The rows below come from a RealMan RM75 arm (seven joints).
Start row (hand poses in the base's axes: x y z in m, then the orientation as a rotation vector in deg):
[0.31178, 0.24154, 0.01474, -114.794, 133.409, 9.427]
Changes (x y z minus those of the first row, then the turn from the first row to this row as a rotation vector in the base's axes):
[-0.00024, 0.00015, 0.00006, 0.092, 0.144, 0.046]
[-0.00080, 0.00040, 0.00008, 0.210, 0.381, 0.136]
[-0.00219, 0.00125, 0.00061, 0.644, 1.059, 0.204]
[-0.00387, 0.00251, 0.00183, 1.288, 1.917, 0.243]
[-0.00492, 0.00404, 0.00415, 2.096, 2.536, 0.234]
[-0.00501, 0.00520, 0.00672, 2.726, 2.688, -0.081]
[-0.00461, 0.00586, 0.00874, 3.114, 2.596, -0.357]
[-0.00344, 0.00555, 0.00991, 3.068, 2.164, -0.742]
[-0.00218, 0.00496, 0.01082, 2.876, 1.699, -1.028]
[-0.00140, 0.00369, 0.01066, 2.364, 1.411, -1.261]
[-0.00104, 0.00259, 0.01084, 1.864, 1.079, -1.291]
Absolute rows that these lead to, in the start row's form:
[0.31154, 0.24169, 0.01480, -114.863, 133.399, 9.683]
[0.31098, 0.24194, 0.01482, -115.008, 133.388, 10.069]
[0.30959, 0.24279, 0.01535, -115.149, 133.480, 11.271]
[0.30791, 0.24405, 0.01657, -115.220, 133.580, 12.900]
[0.30686, 0.24558, 0.01889, -115.057, 133.484, 14.459]
[0.30677, 0.24674, 0.02146, -114.436, 133.512, 15.304]
[0.30717, 0.24740, 0.02348, -113.887, 133.499, 15.621]
[0.30834, 0.24709, 0.02465, -113.291, 133.648, 15.091]
[0.30960, 0.24650, 0.02556, -112.870, 133.764, 14.371]
[0.31038, 0.24523, 0.02540, -112.725, 134.114, 13.486]
[0.31074, 0.24413, 0.02558, -112.798, 134.235, 12.579]

